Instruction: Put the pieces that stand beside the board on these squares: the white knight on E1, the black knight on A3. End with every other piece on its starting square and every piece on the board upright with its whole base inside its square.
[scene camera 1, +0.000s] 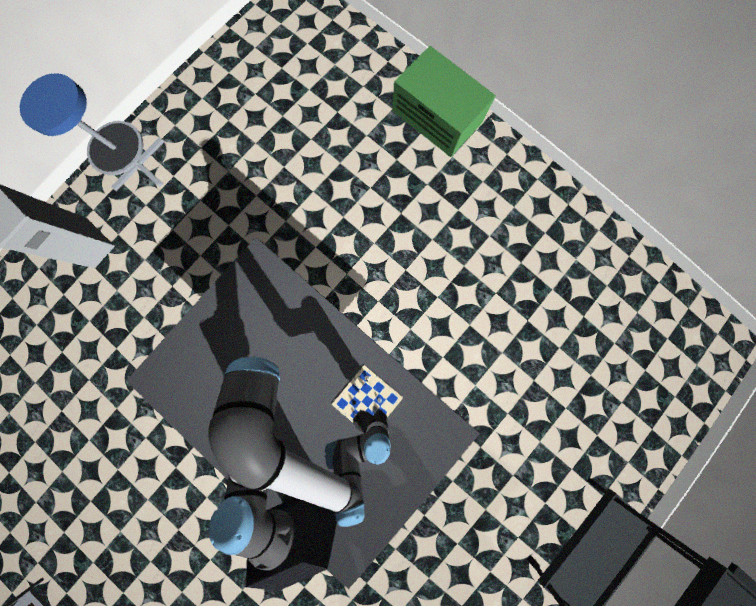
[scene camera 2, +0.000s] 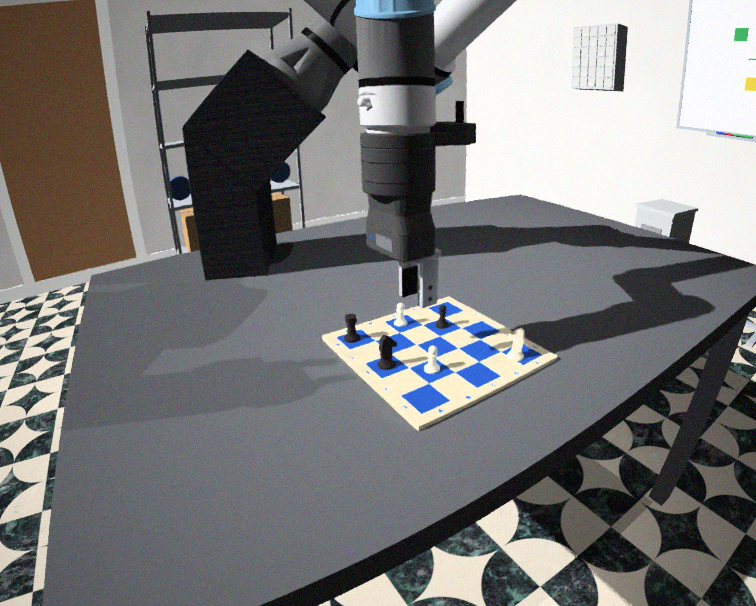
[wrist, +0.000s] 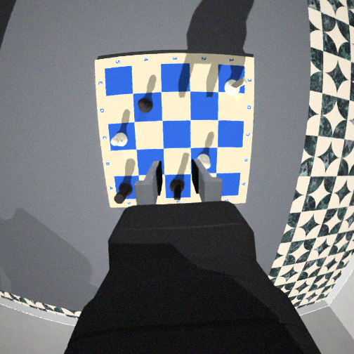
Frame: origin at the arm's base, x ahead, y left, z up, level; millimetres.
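Seen in the pictures: gripper, fingertip midpoint: (scene camera 1: 372, 411) (scene camera 2: 417, 299); arm's base at its link origin: (scene camera 1: 273, 538) (scene camera 2: 291, 86).
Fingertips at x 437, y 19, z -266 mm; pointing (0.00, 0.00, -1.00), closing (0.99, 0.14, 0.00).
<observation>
Pixels of each thing's top centre, then the offset from my fingertips to it. "pt": a spot on its surface instead.
- white knight at its top centre: (scene camera 2: 518, 328) dx +66, dy +102, dz -34 mm
- cream board at a spot on its surface: (scene camera 2: 329, 340) pt dx -80, dy -86, dz -73 mm
- black knight at its top centre: (scene camera 2: 386, 335) dx +6, dy -44, dz -34 mm
- black rook at its top centre: (scene camera 2: 350, 316) dx -72, dy -57, dz -40 mm
- black pawn at its top centre: (scene camera 2: 442, 304) dx -46, dy +66, dz -42 mm
The white knight (scene camera 2: 518, 346) (wrist: 231, 88) stands upright on E1 of the blue and cream board (scene camera 2: 329, 340) (wrist: 101, 125). Its base is toward the D1 side of the square; I cannot tell whether it all lies inside. The black knight (scene camera 2: 385, 353) (wrist: 177, 187) stands upright on A3, its base apparently within the blue square. My gripper (scene camera 2: 418, 295) (wrist: 176, 170) is partly open and empty, raised above the board. In the wrist view its fingers appear on either side of the black knight without touching it.
On the board stand a black rook (scene camera 2: 351, 328) (wrist: 124, 190) on A5, a white pawn (scene camera 2: 432, 359) (wrist: 203, 161) on B2, a black pawn (scene camera 2: 442, 315) (wrist: 145, 105) on D4 and a white pawn (scene camera 2: 400, 314) (wrist: 119, 139) on C5, all upright.
</observation>
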